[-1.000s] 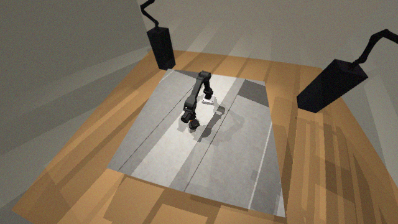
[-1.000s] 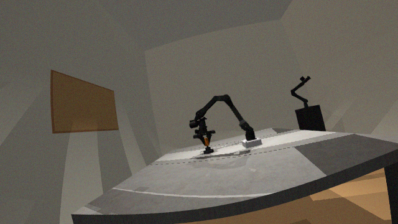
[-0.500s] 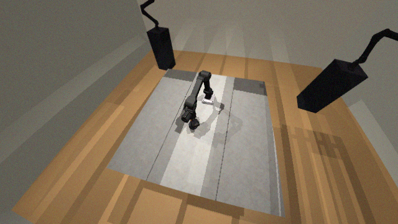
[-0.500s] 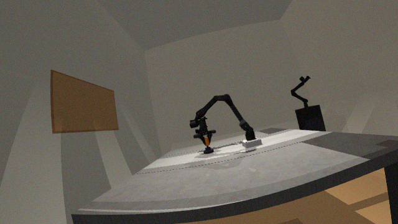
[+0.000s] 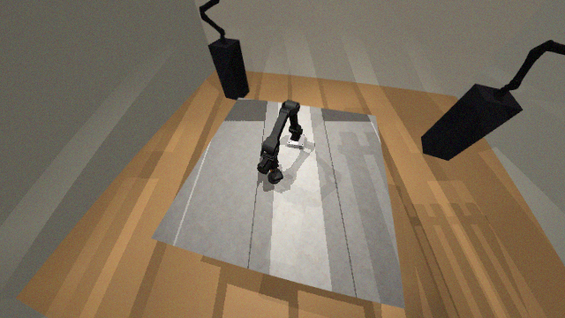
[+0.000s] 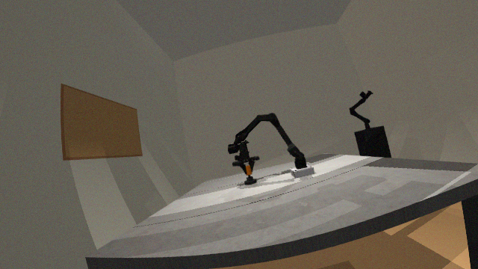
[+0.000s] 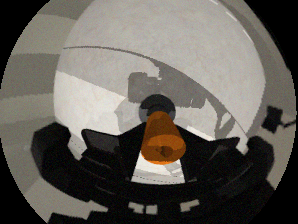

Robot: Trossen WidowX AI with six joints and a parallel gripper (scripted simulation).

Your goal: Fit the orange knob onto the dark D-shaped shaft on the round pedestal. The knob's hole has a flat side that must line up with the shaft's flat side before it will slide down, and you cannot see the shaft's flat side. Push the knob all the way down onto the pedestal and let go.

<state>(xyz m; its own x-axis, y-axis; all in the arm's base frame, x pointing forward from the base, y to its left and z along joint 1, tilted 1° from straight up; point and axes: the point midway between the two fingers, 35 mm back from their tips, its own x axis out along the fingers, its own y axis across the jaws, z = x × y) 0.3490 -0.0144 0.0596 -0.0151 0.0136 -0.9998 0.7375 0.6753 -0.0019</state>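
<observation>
My gripper tip is 4 cm above the dark round pedestal. Also, from my gripper tip: orange knob: 2 cm above.
</observation>
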